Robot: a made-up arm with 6 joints.
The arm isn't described. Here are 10 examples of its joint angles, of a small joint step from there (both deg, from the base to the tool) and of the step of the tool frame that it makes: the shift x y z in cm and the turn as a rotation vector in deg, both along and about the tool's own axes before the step.
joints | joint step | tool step
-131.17 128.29 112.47 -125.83 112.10 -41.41 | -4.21 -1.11 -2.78 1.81 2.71 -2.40 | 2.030 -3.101 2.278 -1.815 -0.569 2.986
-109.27 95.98 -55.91 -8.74 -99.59 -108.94 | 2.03 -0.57 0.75 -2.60 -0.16 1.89 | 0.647 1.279 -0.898 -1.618 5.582 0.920
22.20 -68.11 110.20 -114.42 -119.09 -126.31 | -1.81 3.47 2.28 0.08 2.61 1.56 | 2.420 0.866 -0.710 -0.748 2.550 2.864
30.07 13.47 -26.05 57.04 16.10 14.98 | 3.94 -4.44 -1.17 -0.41 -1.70 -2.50 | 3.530 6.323 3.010 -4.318 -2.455 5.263
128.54 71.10 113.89 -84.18 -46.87 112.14 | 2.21 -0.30 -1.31 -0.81 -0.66 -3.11 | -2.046 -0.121 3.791 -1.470 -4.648 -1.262
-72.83 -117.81 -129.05 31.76 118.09 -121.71 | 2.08 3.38 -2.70 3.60 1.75 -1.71 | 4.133 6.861 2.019 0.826 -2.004 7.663
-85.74 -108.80 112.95 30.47 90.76 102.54 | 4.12 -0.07 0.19 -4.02 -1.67 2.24 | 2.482 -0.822 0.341 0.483 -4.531 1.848
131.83 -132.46 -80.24 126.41 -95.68 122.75 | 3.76 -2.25 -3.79 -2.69 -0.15 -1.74 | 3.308 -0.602 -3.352 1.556 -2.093 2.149
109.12 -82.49 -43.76 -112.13 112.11 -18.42 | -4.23 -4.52 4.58 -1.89 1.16 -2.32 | -1.975 0.408 -0.111 -6.617 -9.204 -6.481
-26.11 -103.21 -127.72 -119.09 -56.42 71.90 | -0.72 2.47 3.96 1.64 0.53 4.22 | 0.842 0.380 -3.183 2.062 3.333 1.639
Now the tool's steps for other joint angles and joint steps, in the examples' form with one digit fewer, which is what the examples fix.
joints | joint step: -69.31 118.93 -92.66 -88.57 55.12 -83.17 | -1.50 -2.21 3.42 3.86 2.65 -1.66
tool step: -0.62 -1.89 1.68 -7.82 0.05 -3.94
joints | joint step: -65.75 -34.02 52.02 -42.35 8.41 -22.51 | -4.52 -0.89 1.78 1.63 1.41 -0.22
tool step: -0.13 -4.15 4.78 -3.64 -2.51 -2.09
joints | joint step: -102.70 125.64 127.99 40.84 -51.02 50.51 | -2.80 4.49 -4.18 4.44 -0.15 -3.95
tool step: -1.03 -0.76 -8.58 10.02 -4.69 -0.47
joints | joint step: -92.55 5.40 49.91 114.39 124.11 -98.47 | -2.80 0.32 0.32 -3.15 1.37 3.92
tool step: -3.97 -4.69 1.82 -1.09 0.77 -4.33
